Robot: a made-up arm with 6 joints. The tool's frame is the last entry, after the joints.
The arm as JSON. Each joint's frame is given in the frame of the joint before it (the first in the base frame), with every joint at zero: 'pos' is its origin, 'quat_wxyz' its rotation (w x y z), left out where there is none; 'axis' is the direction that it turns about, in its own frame. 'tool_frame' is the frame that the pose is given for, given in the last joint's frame.
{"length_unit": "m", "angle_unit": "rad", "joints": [
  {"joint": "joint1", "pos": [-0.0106, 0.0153, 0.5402], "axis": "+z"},
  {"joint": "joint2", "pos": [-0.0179, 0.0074, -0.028], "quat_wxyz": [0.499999, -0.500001, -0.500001, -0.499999], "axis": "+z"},
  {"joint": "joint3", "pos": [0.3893, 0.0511, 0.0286], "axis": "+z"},
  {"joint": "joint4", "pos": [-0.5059, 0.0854, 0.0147], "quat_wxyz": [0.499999, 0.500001, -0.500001, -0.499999], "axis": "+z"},
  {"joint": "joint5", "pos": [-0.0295, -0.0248, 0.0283], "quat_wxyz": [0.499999, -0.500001, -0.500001, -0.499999], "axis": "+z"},
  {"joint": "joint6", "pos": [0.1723, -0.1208, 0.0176], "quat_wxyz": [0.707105, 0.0, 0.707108, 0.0], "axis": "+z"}
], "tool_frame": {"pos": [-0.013, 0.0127, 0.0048], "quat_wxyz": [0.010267, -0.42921, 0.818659, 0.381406]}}
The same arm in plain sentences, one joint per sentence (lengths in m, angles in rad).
The arm has six revolute joints in a row. What follows holds with every joint at zero, and every direction is one of the base frame's. The first joint sits 0.0106 m along -x and 0.0153 m along +y and 0.5402 m along +z from the base frame's origin and rotates about +z. The second joint sits 0.0179 m along -x and 0.0074 m along +y and 0.028 m along -z from the first joint and rotates about +y. The third joint sits 0.0511 m along +x and 0.0286 m along +y and 0.3893 m along +z from the second joint and rotates about +y. The fourth joint sits 0.0854 m along +x and 0.0147 m along +y and 0.5059 m along -z from the third joint and rotates about -z. The fifth joint sits 0.0295 m along +x and 0.0248 m along -y and 0.0283 m along -z from the fourth joint and rotates about +y. The sixth joint sits 0.1208 m along +x and 0.0176 m along +y and 0.1723 m along -z from the fifth joint and rotates about -z. The tool frame, which is the frame that the pose is given for, sits 0.0127 m along -x and 0.013 m along +y and 0.0048 m along -z from the sixth joint; its axes are the base frame's turned by roll -0.7152, pitch -0.3514 and yaw 0.7375 rad (as in URDF: about the fixed x, then y, then z).
